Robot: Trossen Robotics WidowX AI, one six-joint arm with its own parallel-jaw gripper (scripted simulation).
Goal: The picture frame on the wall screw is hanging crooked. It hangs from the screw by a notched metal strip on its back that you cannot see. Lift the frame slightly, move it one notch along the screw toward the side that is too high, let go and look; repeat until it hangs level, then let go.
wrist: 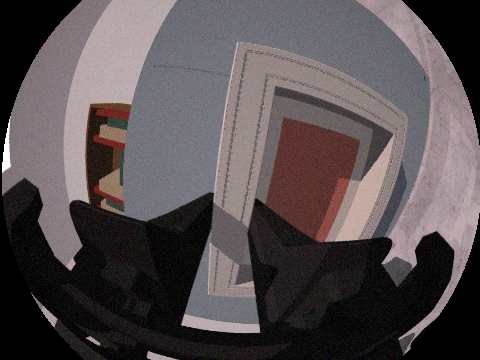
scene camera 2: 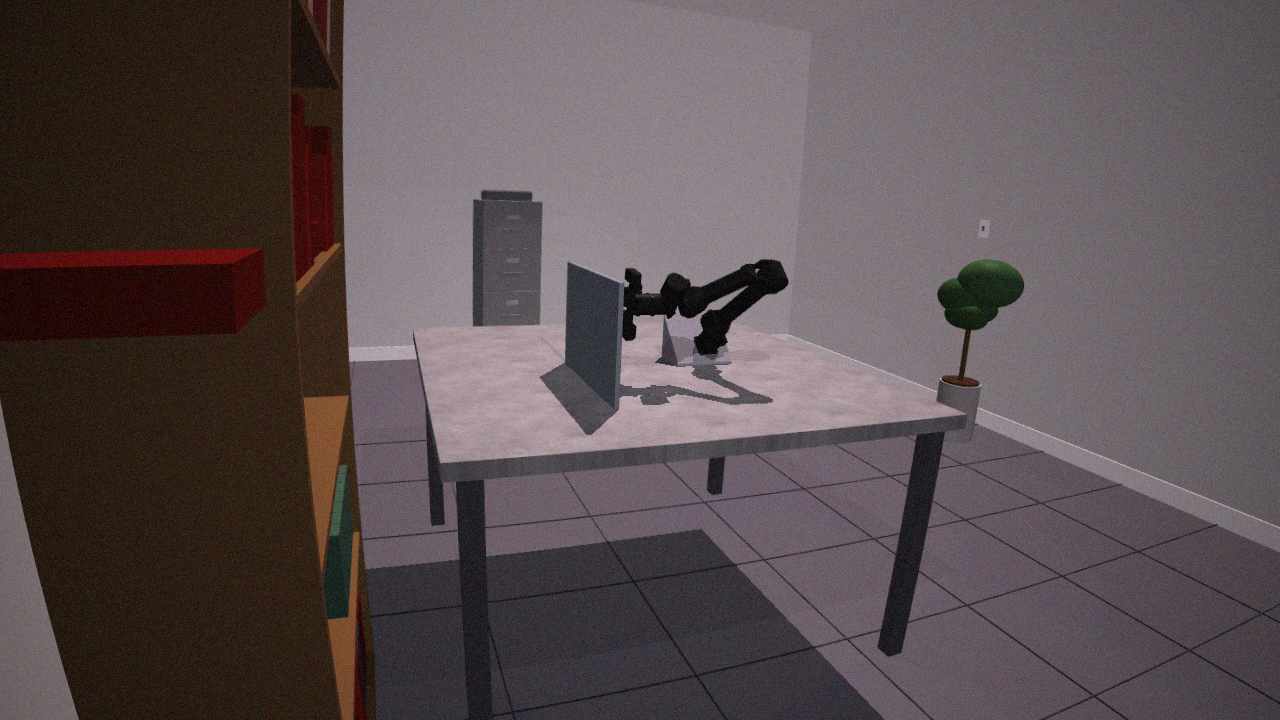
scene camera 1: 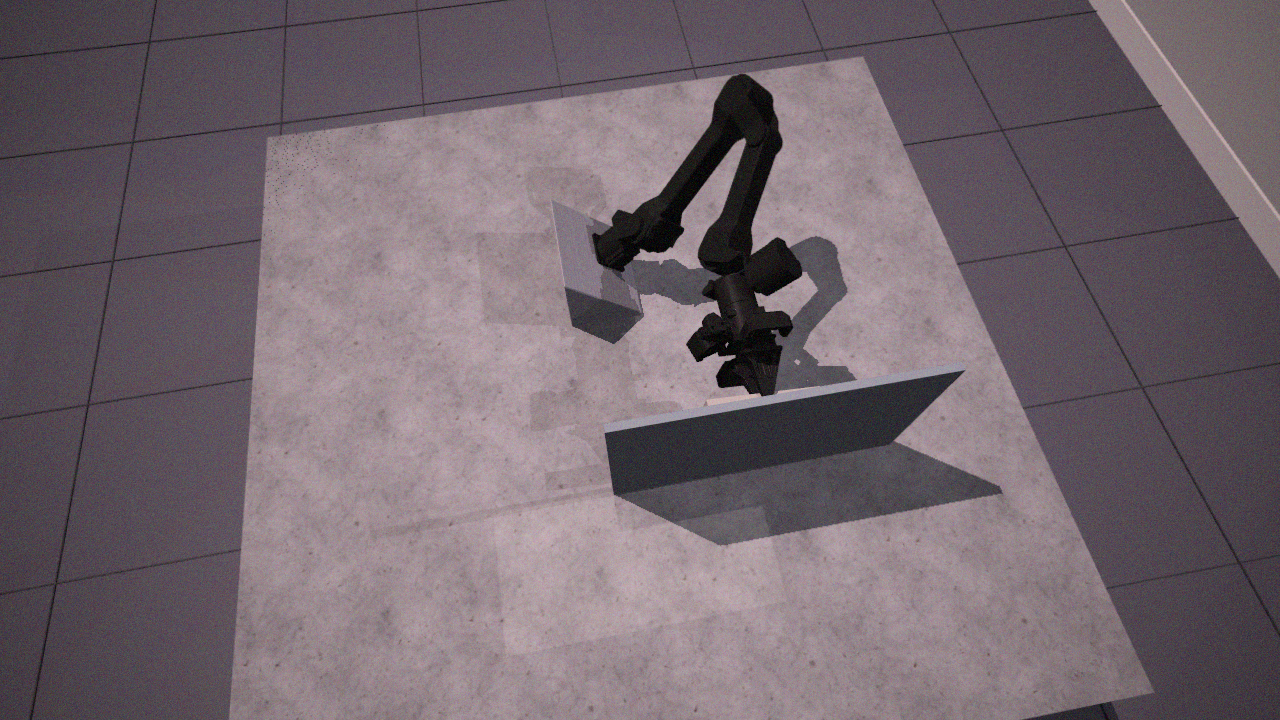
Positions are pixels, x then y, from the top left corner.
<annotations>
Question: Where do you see a wall panel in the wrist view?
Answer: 172, 146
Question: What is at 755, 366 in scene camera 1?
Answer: My gripper.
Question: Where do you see a picture frame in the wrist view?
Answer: At 316, 146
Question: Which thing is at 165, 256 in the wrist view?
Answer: My gripper.
</annotations>
